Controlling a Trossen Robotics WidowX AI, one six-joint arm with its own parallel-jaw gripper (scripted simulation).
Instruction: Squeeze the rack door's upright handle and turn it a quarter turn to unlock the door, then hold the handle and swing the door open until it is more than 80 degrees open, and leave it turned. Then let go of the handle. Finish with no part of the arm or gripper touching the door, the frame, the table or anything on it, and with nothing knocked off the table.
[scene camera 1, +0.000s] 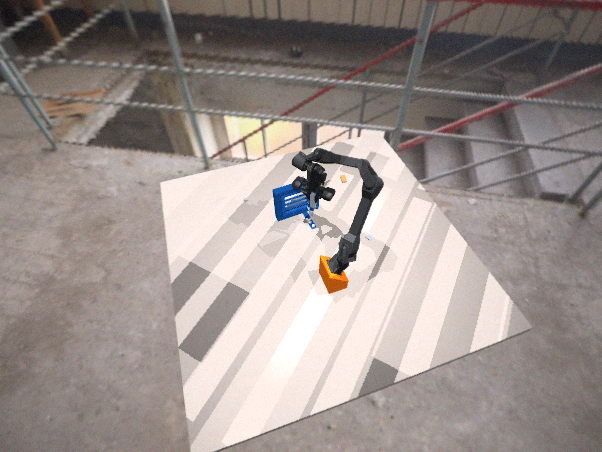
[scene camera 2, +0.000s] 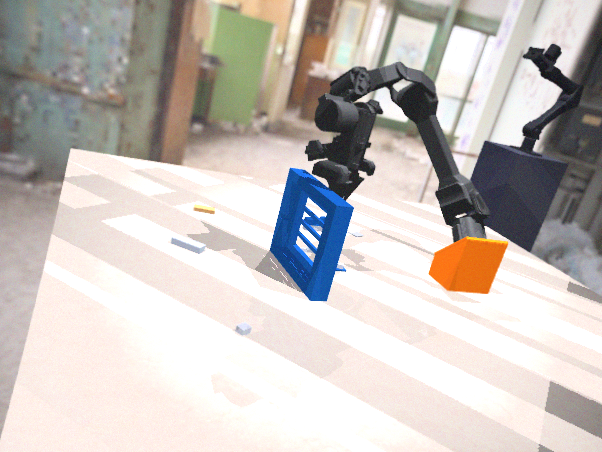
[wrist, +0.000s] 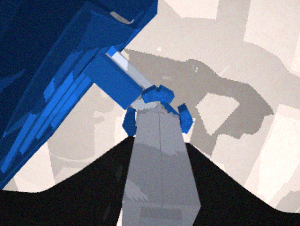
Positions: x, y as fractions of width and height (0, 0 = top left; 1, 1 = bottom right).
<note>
In view: the gripper (scene camera 2: 0.56, 0.46) and a blue rack (scene camera 2: 0.52, 0.62).
The gripper shows as well in the wrist view (wrist: 0.53, 0.65). The blue rack also shows in scene camera 1 (scene camera 1: 0.46, 0.43) and in the wrist view (wrist: 0.20, 0.26).
</note>
